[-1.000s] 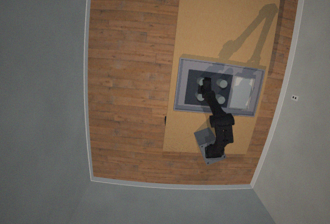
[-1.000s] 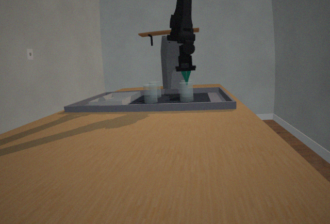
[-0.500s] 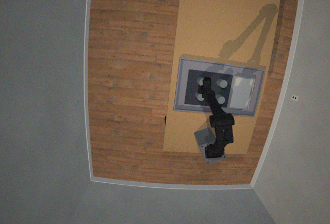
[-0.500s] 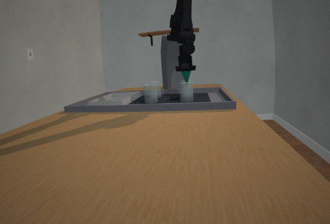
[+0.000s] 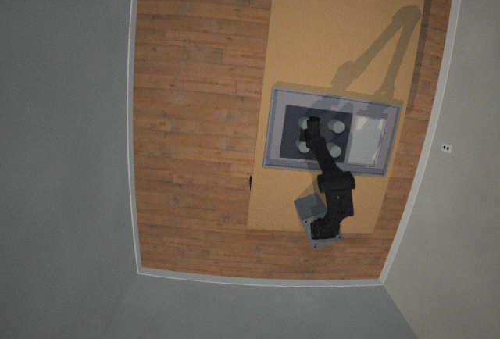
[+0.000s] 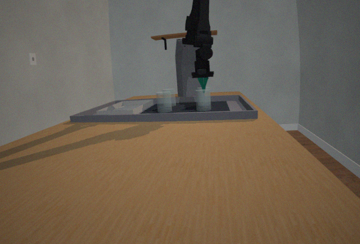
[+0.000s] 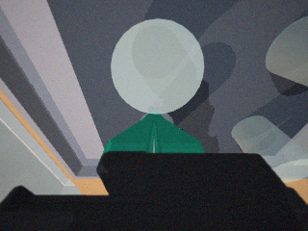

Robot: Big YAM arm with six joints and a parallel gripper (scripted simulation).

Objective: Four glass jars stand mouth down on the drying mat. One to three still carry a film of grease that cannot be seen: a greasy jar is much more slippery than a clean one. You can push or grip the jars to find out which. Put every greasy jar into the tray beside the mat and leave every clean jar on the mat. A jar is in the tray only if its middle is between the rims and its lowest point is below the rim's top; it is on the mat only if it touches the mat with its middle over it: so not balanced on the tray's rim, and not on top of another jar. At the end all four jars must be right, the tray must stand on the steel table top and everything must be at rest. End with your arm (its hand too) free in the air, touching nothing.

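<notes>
My hand is 30 mm past the dark drying mat, 90 mm to the left of it and 80 mm above it. Round my hand: pale tray: 80 mm behind, 400 mm to the right, 70 mm below; then rimmed steel table top: 30 mm behind, 200 mm to the right, 80 mm below.
</notes>
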